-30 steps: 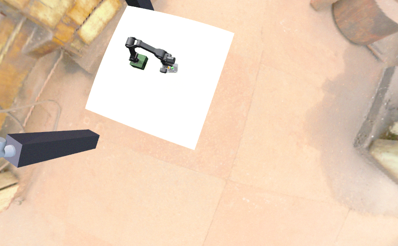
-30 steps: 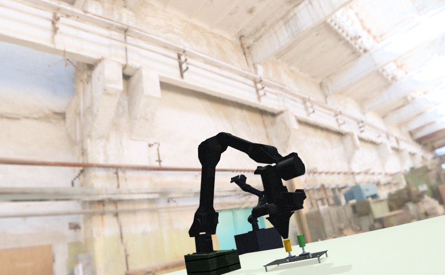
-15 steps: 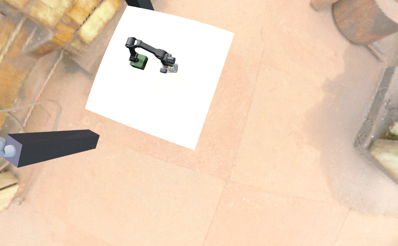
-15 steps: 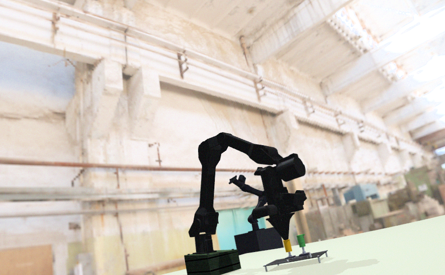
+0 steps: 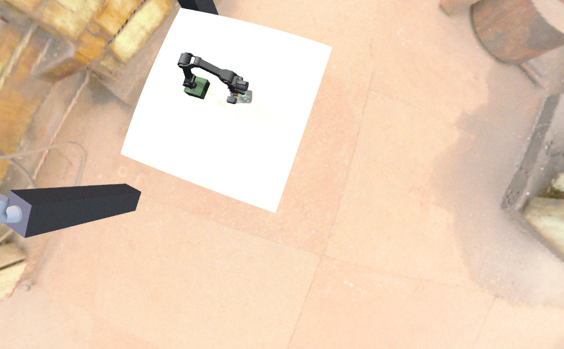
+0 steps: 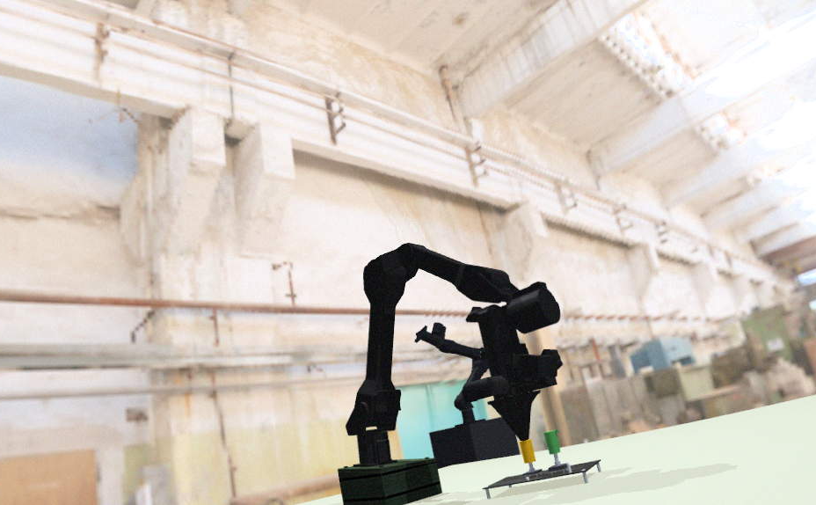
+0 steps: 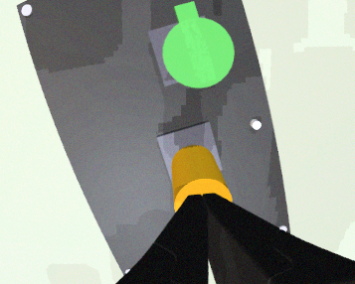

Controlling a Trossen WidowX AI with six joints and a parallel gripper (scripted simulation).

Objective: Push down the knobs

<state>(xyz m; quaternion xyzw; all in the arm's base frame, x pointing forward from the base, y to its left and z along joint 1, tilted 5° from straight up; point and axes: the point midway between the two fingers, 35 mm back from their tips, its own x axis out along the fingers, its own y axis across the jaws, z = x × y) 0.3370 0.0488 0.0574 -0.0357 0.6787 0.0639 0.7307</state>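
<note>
My gripper tip is 5 cm short of the green knob, 1 cm to the right of it and 1 cm above it. The rest, counted from my gripper tip: orange knob: 2 cm below.
</note>
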